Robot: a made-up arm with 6 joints. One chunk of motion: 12 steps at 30 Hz.
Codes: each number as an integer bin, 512 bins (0 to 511) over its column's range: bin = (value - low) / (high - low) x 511, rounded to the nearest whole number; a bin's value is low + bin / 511 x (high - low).
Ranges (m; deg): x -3.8..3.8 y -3.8..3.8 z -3.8..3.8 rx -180..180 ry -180..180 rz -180..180
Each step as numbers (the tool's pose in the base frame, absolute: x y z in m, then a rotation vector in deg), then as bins.
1 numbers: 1.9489 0.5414 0.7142 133.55 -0.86 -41.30
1 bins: 387 292 304 445 254 197
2 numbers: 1.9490 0.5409 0.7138 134.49 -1.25 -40.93
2 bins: 387 292 303 446 254 197
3 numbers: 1.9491 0.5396 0.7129 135.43 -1.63 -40.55
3 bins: 387 292 303 448 253 198
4 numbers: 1.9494 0.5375 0.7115 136.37 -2.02 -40.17
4 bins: 387 292 303 449 253 198
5 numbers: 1.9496 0.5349 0.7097 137.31 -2.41 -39.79
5 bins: 387 291 303 450 252 199
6 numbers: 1.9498 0.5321 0.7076 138.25 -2.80 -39.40
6 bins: 387 291 303 452 252 200
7 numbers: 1.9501 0.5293 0.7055 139.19 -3.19 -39.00
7 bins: 387 291 303 453 251 200
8 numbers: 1.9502 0.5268 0.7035 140.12 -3.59 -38.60
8 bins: 387 291 303 454 250 201
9 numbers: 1.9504 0.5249 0.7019 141.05 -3.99 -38.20
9 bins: 387 291 303 456 250 201
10 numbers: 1.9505 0.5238 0.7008 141.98 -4.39 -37.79
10 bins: 387 291 303 457 249 202
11 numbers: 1.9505 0.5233 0.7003 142.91 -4.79 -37.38
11 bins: 387 291 303 458 249 202
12 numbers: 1.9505 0.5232 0.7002 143.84 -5.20 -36.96
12 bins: 387 291 303 460 248 203
